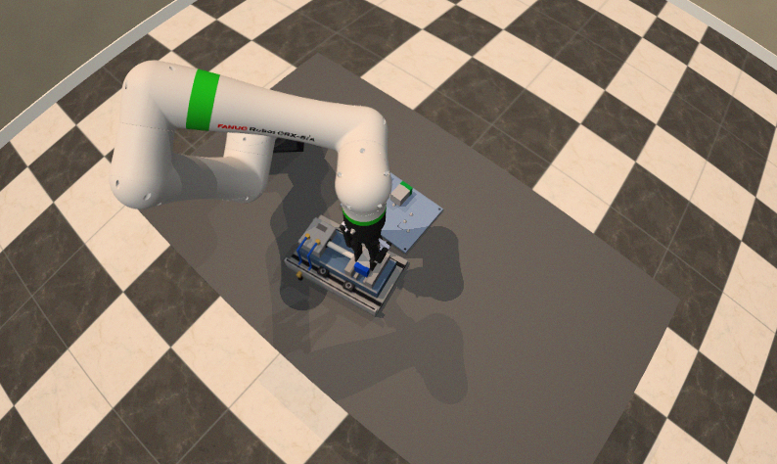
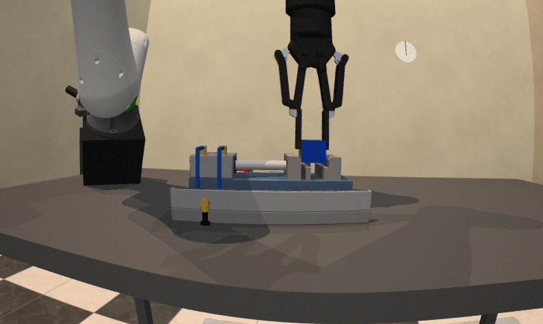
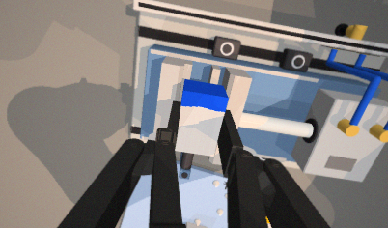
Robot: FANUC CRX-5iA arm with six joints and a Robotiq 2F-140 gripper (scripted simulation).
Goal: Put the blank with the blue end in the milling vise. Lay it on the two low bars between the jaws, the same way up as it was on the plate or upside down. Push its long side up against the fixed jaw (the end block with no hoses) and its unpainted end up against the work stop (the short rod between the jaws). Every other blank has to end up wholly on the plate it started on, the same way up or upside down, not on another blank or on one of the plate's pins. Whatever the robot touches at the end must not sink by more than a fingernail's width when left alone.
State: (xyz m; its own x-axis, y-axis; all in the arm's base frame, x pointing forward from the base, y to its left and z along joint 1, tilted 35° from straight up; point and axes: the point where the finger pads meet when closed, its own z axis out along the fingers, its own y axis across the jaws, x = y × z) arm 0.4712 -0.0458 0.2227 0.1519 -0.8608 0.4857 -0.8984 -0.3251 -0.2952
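The blue-ended blank is 3 cm below my hand. From my hand the other things lie so: fixed jaw (3 cm ahead, 1 cm to the left, 6 cm below); then moving jaw (3 cm behind, 6 cm below); then work stop (1 cm behind, 5 cm to the left, 5 cm below).
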